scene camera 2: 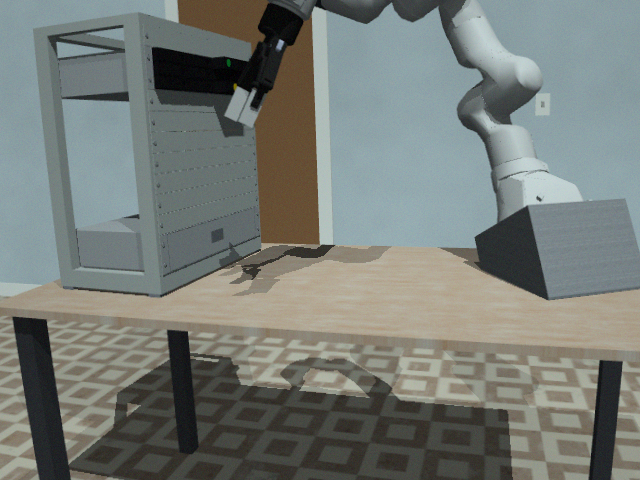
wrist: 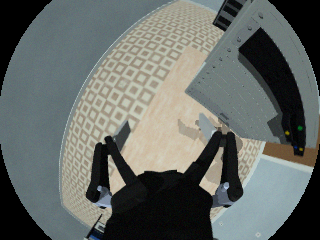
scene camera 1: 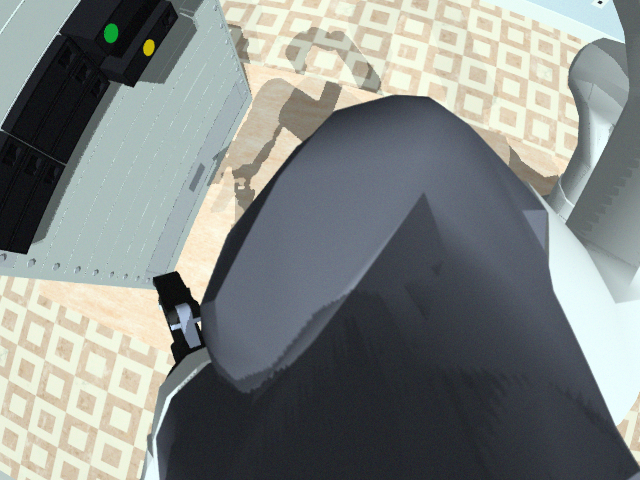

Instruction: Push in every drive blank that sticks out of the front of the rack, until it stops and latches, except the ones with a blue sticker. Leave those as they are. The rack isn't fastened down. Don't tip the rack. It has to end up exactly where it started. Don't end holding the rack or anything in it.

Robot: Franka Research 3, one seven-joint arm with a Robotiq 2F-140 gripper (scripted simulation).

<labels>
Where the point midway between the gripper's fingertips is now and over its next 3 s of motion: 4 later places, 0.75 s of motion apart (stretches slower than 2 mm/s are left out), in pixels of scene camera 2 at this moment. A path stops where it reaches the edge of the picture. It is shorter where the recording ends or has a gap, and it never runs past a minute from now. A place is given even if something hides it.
My gripper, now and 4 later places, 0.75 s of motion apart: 237, 121; 248, 67; 246, 29; 247, 40; 265, 67
</labels>
